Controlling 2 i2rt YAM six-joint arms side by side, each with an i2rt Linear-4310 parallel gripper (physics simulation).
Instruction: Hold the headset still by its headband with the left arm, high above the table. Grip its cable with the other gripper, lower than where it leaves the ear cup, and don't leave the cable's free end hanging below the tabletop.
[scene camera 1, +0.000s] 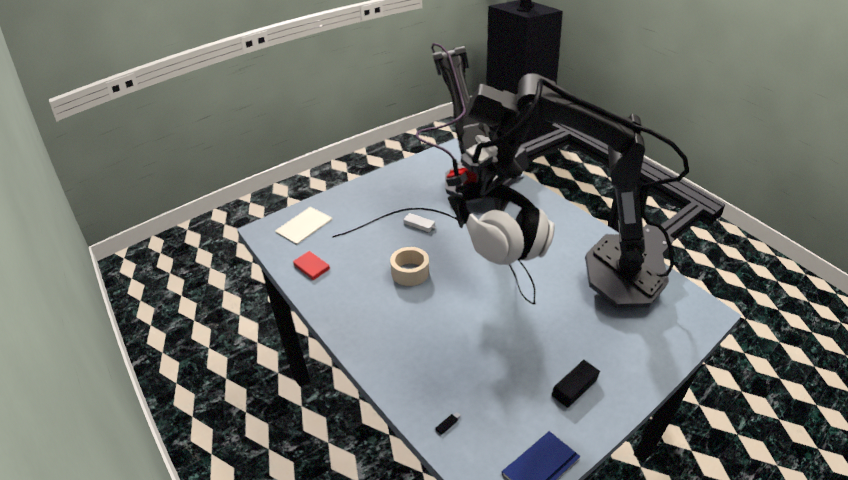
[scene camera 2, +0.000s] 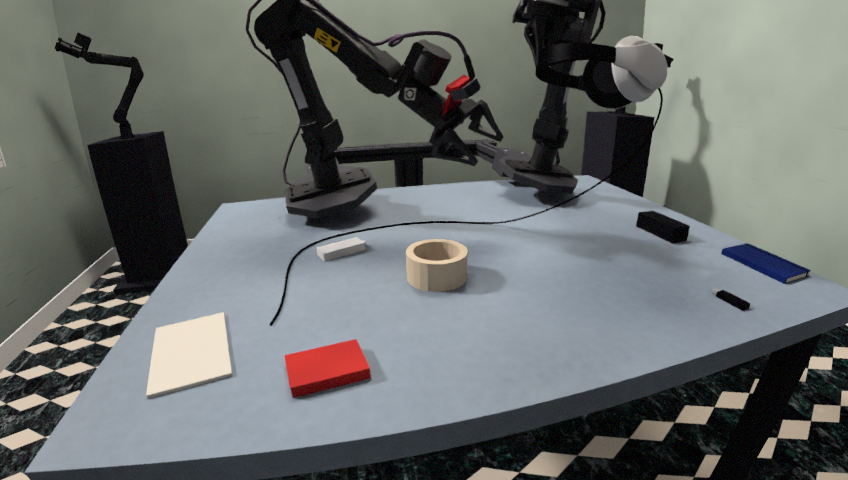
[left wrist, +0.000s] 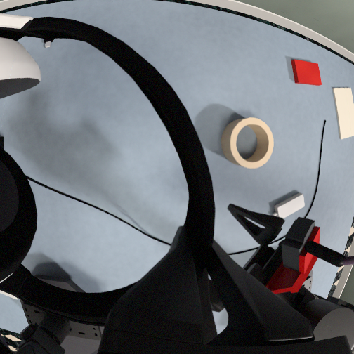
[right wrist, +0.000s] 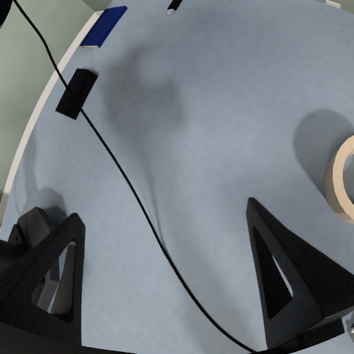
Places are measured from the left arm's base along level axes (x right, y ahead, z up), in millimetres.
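Where they show: left gripper, between the fingertips: (scene camera 1: 480, 193) (scene camera 2: 540, 66); right gripper, between the fingertips: (scene camera 2: 489, 151); left arm's base, origin of its link: (scene camera 1: 627, 267) (scene camera 2: 539, 169); right arm's base, origin of its link: (scene camera 2: 328, 185).
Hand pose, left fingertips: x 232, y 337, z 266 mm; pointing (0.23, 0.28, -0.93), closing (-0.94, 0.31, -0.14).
Observation:
Each offset is from my left fingertips to the top centre of the thing. "spot": to the spot under its first point.
The white and black headset (scene camera 1: 502, 237) (scene camera 2: 639, 68) hangs high above the table. My left gripper (scene camera 1: 484, 187) (left wrist: 189, 237) is shut on its black headband (left wrist: 172, 112). The thin black cable (scene camera 1: 386, 214) (scene camera 2: 452, 222) (left wrist: 100, 207) (right wrist: 131, 187) drops from an ear cup to the table and lies across it. Its free end @(spot: dz -337, dx +467, dy +104 mm) (scene camera 1: 334, 236) (scene camera 2: 272, 322) (left wrist: 325, 122) rests on the tabletop. My right gripper (scene camera 2: 487, 150) (right wrist: 159, 214) is open, pointing down above the table and lower than the headset. In the right wrist view the cable crosses between its fingertips, apparently beneath them.
A tape roll @(dz -291, dx +201, dy +40 mm) (scene camera 1: 398, 274) (scene camera 2: 437, 276), white block @(dz -323, dx +339, dy -117 mm) (scene camera 1: 419, 223) (scene camera 2: 340, 248), red box @(dz -324, dx +401, dy +227 mm) (scene camera 1: 311, 265) (scene camera 2: 327, 368) and cream pad @(dz -334, dx +578, dy +143 mm) (scene camera 1: 303, 224) (scene camera 2: 190, 353) lie on the table. A black box @(dz -304, dx -342, dy +20 mm) (scene camera 1: 575, 383), USB stick @(dz -330, dx -214, dy +288 mm) (scene camera 1: 446, 424) and blue notebook @(dz -327, dx -422, dy +225 mm) (scene camera 1: 541, 457) lie farther off. The two grippers are close together.

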